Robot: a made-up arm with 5 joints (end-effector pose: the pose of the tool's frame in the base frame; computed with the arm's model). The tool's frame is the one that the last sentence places. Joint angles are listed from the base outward.
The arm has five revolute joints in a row. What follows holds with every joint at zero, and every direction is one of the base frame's.
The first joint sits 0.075 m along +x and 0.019 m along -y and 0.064 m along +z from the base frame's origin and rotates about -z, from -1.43 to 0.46 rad.
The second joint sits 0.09 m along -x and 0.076 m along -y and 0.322 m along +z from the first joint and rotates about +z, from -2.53 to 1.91 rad.
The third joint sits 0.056 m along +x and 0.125 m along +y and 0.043 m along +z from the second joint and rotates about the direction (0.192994, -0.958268, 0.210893), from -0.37 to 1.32 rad.
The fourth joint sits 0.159 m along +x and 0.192 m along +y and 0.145 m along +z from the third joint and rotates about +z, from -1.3 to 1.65 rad.
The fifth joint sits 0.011 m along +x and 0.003 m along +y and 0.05 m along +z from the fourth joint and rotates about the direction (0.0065, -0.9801, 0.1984), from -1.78 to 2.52 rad.
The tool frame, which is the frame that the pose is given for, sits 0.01 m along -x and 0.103 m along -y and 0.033 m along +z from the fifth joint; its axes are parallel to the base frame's.
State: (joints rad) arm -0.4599 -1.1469 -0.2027 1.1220 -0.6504
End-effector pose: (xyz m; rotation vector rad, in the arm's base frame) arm 0.4797 -0.1361 0.6010 -0.0138 0.7839 0.2926
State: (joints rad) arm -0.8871 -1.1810 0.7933 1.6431 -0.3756
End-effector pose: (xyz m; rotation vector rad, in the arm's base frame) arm 0.2058 0.1419 0.7891 -0.8058 -0.3400 1.2224
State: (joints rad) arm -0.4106 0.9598 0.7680 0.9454 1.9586
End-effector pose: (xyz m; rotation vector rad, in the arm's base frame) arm -0.1979 -0.0008 0.7546 -2.0256 1.2249 -1.1514
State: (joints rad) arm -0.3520 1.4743 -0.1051 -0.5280 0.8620
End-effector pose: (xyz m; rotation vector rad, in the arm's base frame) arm -0.2543 -0.0029 0.6312 0.4502 -0.7031 1.4068
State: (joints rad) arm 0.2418 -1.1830 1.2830 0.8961 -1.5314
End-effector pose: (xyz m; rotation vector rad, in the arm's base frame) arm 0.1567 0.0750 0.7452 -0.5245 0.5178 -1.0776
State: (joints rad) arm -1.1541 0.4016 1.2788 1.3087 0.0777
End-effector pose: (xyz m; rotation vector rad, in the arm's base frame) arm -0.1185 -0.2495 0.7505 -0.6468 1.6949 -2.4634
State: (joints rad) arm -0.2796 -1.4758 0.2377 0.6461 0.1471
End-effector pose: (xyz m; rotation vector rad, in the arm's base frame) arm 0.3052 -0.2285 0.7033 -0.1926 -0.3146 -0.4573
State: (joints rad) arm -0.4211 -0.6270 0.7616 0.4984 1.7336
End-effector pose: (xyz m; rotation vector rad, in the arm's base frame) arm 0.1227 0.0634 0.7286 0.1958 -2.4062 0.8502
